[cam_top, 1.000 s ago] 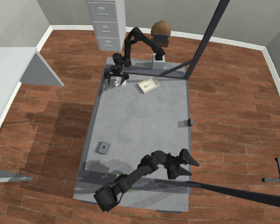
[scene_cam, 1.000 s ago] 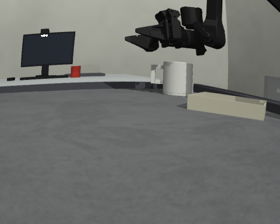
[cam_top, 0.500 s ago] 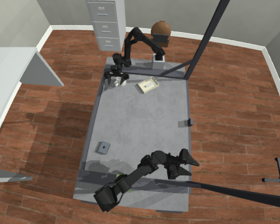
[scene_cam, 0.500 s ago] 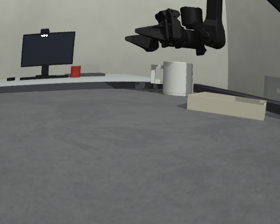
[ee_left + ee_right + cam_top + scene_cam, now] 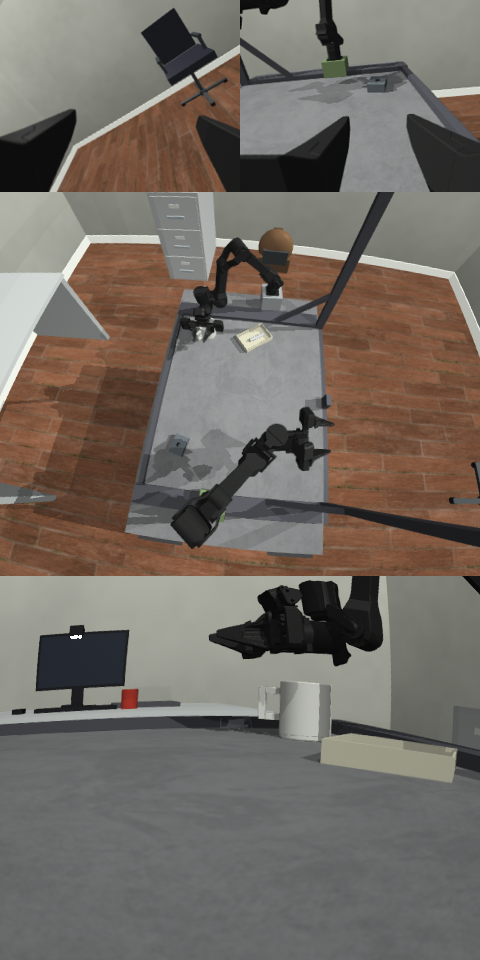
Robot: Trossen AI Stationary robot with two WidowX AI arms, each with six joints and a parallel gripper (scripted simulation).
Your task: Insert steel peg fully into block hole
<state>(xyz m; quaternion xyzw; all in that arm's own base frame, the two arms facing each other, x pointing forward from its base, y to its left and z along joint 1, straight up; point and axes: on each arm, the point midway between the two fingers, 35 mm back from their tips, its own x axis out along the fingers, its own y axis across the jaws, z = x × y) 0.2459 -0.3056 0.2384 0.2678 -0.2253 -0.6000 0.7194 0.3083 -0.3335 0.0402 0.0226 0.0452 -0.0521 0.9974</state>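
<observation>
My right gripper is now 23 cm past the steel peg, 15 cm to the left of it and 14 cm above it. The rest, counted from my right hand: shallow tray 22 cm behind, 15 cm to the right, 14 cm below.
</observation>
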